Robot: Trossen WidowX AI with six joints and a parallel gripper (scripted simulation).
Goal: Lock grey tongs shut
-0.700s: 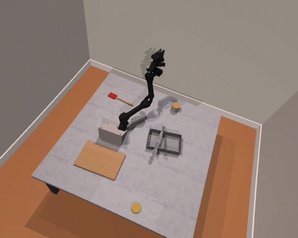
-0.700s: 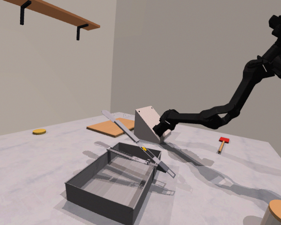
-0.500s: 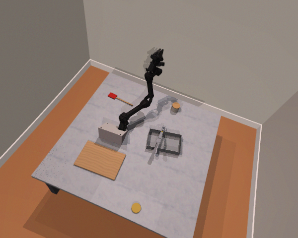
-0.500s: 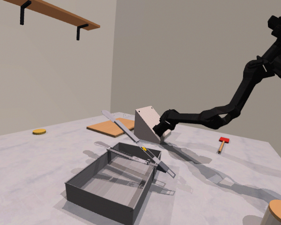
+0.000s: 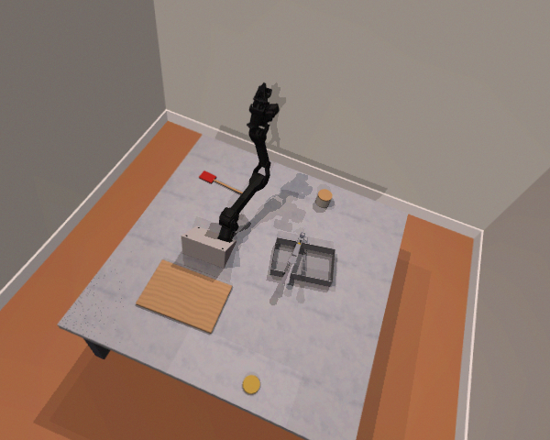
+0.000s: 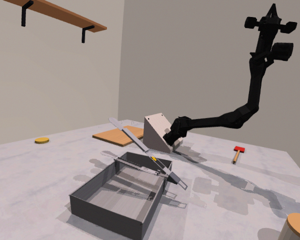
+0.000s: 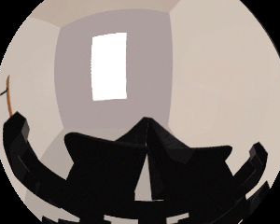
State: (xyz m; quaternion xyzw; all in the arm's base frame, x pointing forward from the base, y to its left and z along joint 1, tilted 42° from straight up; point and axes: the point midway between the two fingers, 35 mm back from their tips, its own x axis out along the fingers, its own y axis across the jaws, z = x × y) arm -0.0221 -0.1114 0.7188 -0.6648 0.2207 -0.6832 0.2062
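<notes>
Right now my gripper tip is 67 cm above the roasting tin, 39 cm to the left of it and 37 cm short of it. Also, from my gripper tip: yellow disc 101 cm to the right, 69 cm below, 27 cm ahead; then wooden board 71 cm to the right, 69 cm below, 12 cm behind; then cork-lidded jar 67 cm below, 41 cm ahead, 4 cm to the left.
</notes>
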